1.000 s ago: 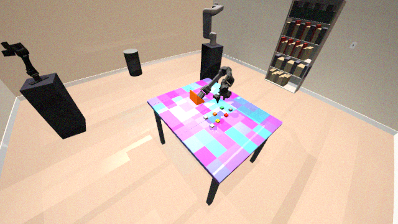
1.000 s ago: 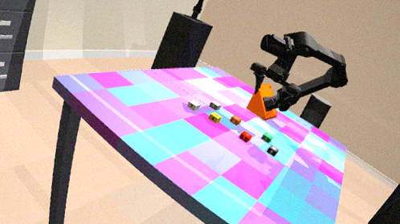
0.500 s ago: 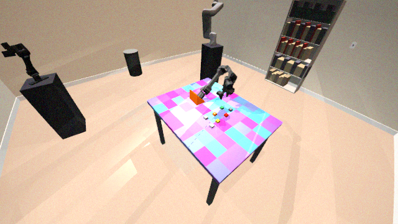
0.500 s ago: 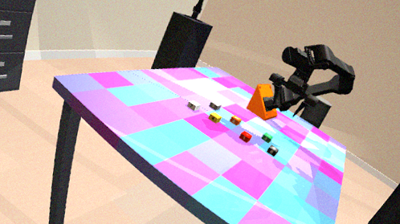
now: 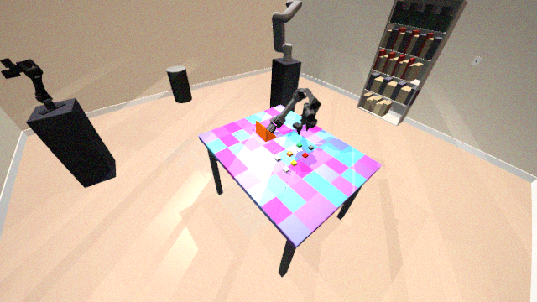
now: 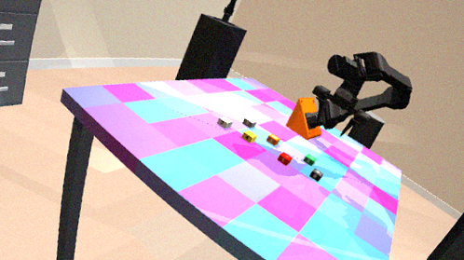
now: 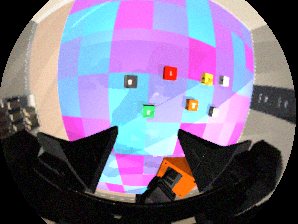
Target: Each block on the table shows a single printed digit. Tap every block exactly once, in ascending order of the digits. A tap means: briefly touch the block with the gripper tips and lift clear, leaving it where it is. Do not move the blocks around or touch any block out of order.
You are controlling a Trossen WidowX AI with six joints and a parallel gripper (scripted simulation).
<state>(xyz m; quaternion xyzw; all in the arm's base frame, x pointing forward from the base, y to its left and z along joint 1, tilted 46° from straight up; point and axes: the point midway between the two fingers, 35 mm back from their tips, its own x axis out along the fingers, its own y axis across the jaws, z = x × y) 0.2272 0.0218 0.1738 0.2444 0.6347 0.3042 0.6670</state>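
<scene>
The red block is 11 cm ahead of my gripper tip, 5 cm to the right of it and 12 cm below it. Also, from my gripper tip: green block 1 cm to the right, 12 cm below; then dark grey block 7 cm ahead, 5 cm to the left, 12 cm below; then orange block 4 cm ahead, 13 cm to the right, 12 cm below.
</scene>
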